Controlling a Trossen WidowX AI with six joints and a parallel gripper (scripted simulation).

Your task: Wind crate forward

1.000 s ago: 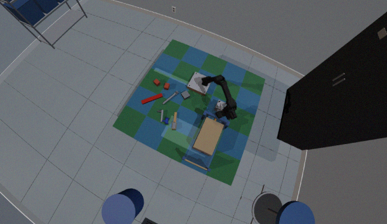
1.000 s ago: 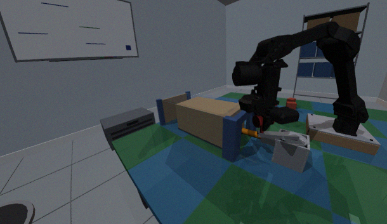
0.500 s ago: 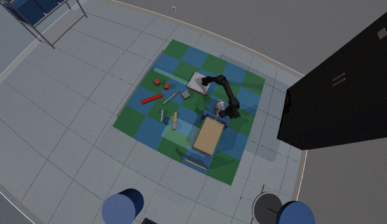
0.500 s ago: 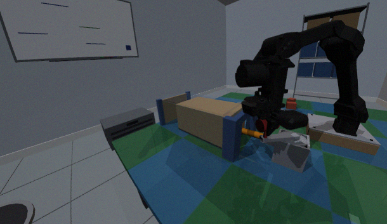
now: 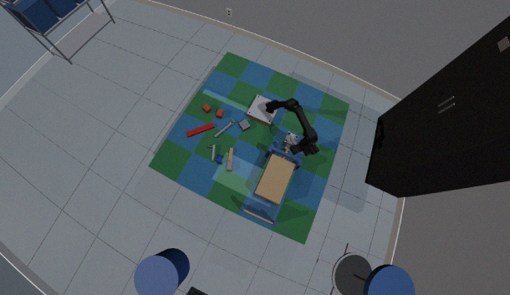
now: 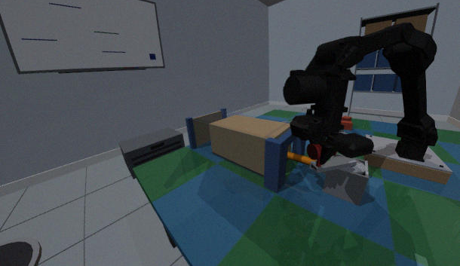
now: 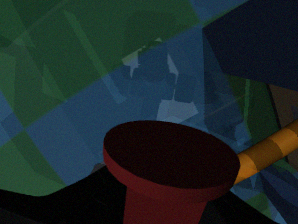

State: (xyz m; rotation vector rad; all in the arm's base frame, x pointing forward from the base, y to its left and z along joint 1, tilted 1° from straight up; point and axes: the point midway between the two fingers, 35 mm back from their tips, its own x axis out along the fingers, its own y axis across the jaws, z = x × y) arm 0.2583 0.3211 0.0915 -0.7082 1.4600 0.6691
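Right now my gripper tip is 3 cm past the grey crank arm, 3 cm to the left of it and 1 cm above it. The rest, counted from my gripper tip: red knob 2 cm above; blue steel frame 9 cm ahead, 8 cm to the right, 1 cm below; grey winch 8 cm behind, 8 cm to the right, 8 cm below.
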